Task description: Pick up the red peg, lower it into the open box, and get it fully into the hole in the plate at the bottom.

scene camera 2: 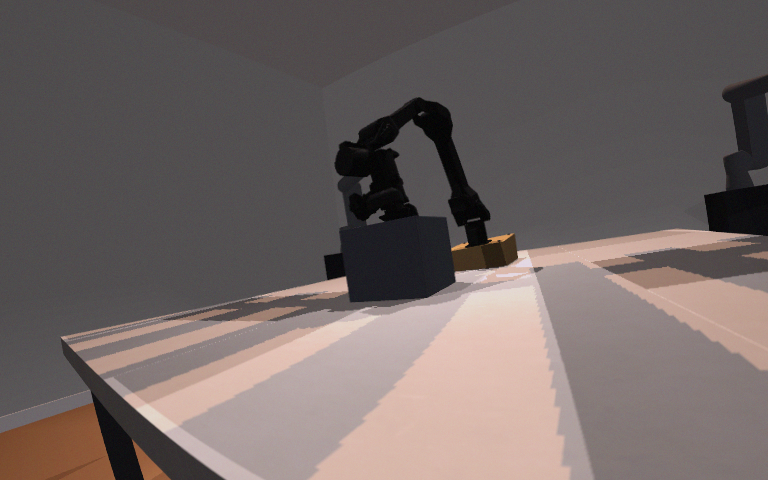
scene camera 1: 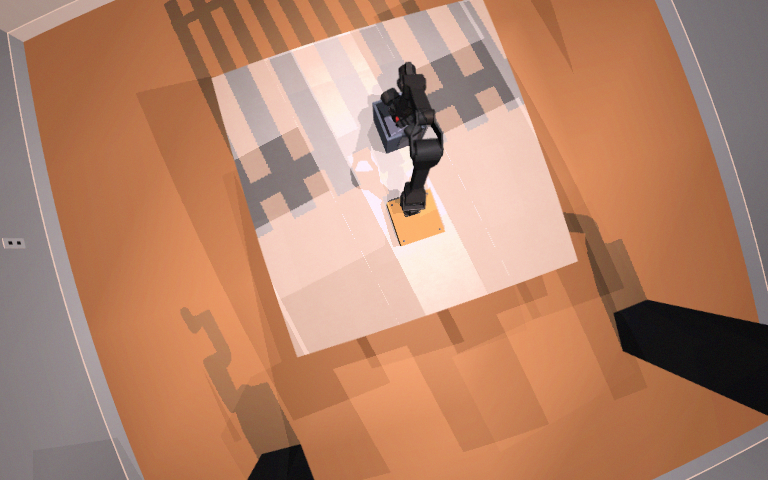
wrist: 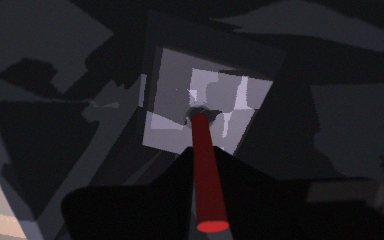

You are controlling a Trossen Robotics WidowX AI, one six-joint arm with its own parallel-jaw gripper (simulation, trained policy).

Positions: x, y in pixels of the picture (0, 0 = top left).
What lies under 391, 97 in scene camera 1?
My gripper.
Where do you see a dark box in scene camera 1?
380, 110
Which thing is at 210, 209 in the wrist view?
A red peg.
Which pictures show the dark box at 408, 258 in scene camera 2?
Scene camera 2, scene camera 1 and the wrist view: all of them.
